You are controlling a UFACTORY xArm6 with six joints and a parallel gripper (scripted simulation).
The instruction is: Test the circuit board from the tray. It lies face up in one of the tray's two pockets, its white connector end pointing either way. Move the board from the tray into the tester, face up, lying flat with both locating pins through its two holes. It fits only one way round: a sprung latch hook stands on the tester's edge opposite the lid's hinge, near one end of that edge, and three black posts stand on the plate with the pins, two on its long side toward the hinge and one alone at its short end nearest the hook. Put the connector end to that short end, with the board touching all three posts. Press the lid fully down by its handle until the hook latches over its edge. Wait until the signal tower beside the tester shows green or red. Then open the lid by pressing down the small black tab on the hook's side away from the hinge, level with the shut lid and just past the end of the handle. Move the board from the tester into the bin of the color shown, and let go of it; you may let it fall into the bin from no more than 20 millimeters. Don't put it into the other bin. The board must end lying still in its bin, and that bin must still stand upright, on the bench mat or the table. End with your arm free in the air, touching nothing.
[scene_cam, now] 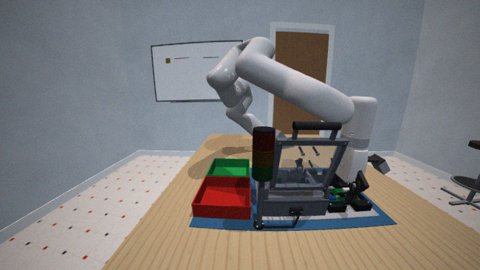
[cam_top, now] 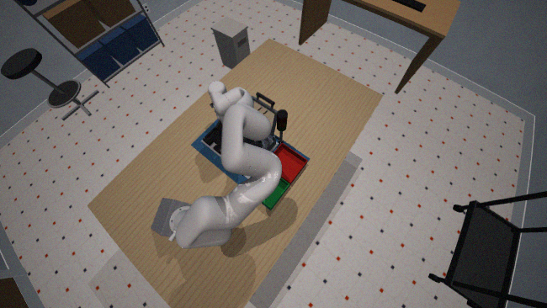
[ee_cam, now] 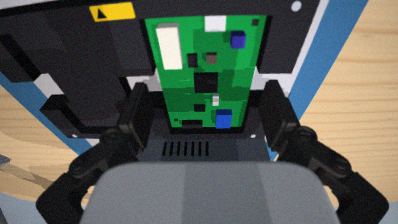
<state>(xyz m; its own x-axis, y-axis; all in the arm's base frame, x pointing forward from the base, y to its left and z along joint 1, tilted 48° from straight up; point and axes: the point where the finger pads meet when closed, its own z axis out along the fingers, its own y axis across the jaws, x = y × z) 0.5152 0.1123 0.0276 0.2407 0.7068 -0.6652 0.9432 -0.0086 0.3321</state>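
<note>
The green circuit board lies 2 cm below my hand. Round my hand: clear lid (4 cm ahead, 19 cm to the right, 14 cm above); then black latch hook (13 cm behind, 8 cm to the right, 5 cm above); then plate (7 cm behind, 15 cm to the right, 3 cm above).
</note>
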